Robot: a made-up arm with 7 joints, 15 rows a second.
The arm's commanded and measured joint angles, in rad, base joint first. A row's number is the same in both.
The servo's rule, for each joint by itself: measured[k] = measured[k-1] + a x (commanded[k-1-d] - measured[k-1]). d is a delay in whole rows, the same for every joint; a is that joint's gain. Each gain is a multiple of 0.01, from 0.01 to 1. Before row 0 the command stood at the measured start. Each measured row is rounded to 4 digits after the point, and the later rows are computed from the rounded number. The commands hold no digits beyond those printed.
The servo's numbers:
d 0
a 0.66 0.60 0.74 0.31 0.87 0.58 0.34
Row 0, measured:
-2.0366 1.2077 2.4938 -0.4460 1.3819 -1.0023 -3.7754
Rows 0 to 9, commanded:
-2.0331 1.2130 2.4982 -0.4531 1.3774 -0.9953 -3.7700
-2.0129 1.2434 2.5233 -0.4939 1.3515 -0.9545 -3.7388
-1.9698 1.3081 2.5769 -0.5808 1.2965 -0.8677 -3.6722
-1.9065 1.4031 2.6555 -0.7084 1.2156 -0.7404 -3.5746
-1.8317 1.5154 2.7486 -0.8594 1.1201 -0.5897 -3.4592
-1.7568 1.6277 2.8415 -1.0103 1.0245 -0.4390 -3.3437
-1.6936 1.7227 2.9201 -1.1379 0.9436 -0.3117 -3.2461
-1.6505 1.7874 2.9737 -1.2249 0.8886 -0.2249 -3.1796
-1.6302 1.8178 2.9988 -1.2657 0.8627 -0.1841 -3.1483
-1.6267 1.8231 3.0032 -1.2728 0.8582 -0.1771 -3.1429
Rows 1 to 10, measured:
-2.0343 1.2109 2.4971 -0.4482 1.3780 -0.9982 -3.7736
-2.0202 1.2304 2.5165 -0.4624 1.3549 -0.9729 -3.7618
-1.9869 1.2770 2.5612 -0.4991 1.3041 -0.9119 -3.7313
-1.9338 1.3527 2.6310 -0.5640 1.2271 -0.8124 -3.6780
-1.8664 1.4503 2.7180 -0.6556 1.1340 -0.6832 -3.6036
-1.7941 1.5567 2.8094 -0.7656 1.0387 -0.5416 -3.5152
-1.7278 1.6563 2.8913 -0.8810 0.9560 -0.4083 -3.4237
-1.6768 1.7350 2.9523 -0.9876 0.8974 -0.3019 -3.3407
-1.6460 1.7847 2.9867 -1.0738 0.8672 -0.2336 -3.2753
-1.6333 1.8077 2.9989 -1.1355 0.8594 -0.2008 -3.2303

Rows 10 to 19, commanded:
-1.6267 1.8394 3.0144 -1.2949 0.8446 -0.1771 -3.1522
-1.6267 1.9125 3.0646 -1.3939 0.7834 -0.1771 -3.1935
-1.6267 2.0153 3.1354 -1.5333 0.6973 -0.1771 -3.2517
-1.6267 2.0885 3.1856 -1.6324 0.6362 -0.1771 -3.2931
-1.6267 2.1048 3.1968 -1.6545 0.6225 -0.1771 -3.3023
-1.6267 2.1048 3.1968 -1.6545 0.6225 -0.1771 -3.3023
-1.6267 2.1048 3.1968 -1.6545 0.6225 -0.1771 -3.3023
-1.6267 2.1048 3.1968 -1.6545 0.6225 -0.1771 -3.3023
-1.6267 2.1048 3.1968 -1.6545 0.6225 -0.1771 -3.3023
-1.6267 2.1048 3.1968 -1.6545 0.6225 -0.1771 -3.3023
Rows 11 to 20, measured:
-1.6289 1.8267 3.0104 -1.1849 0.8465 -0.1871 -3.2037
-1.6274 1.8782 3.0505 -1.2497 0.7916 -0.1813 -3.2002
-1.6269 1.9605 3.1133 -1.3376 0.7096 -0.1789 -3.2177
-1.6268 2.0373 3.1668 -1.4290 0.6457 -0.1779 -3.2433
-1.6267 2.0778 3.1890 -1.4989 0.6255 -0.1774 -3.2634
-1.6267 2.0940 3.1948 -1.5471 0.6229 -0.1772 -3.2766
-1.6267 2.1005 3.1963 -1.5804 0.6226 -0.1771 -3.2853
-1.6267 2.1031 3.1967 -1.6034 0.6225 -0.1771 -3.2911
-1.6267 2.1041 3.1968 -1.6192 0.6225 -0.1771 -3.2949
-1.6267 2.1045 3.1968 -1.6301 0.6225 -0.1771 -3.2974

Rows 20 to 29, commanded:
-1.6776 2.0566 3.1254 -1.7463 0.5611 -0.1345 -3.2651
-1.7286 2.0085 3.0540 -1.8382 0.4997 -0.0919 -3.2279
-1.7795 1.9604 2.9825 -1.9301 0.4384 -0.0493 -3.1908
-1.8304 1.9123 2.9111 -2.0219 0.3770 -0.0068 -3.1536
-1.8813 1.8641 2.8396 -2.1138 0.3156 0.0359 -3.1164
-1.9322 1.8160 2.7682 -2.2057 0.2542 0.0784 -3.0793
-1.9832 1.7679 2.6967 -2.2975 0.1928 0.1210 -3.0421
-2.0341 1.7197 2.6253 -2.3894 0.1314 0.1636 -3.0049
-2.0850 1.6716 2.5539 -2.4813 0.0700 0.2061 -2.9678
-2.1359 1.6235 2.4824 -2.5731 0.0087 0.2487 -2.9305
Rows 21 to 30, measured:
-1.6603 2.0758 3.1440 -1.6661 0.5691 -0.1524 -3.2864
-1.7054 2.0354 3.0774 -1.7195 0.5087 -0.1173 -3.2665
-1.7543 1.9904 3.0072 -1.7848 0.4475 -0.0779 -3.2408
-1.8045 1.9435 2.9361 -1.8583 0.3862 -0.0367 -3.2112
-1.8552 1.8959 2.8647 -1.9375 0.3248 0.0054 -3.1790
-1.9060 1.8480 2.7933 -2.0206 0.2634 0.0477 -3.1451
-1.9570 1.7999 2.7218 -2.1064 0.2020 0.0902 -3.1101
-2.0079 1.7518 2.6504 -2.1941 0.1406 0.1328 -3.0743
-2.0588 1.7037 2.5790 -2.2831 0.0792 0.1753 -3.0381
-2.1097 1.6556 2.5075 -2.3730 0.0179 0.2179 -3.0015

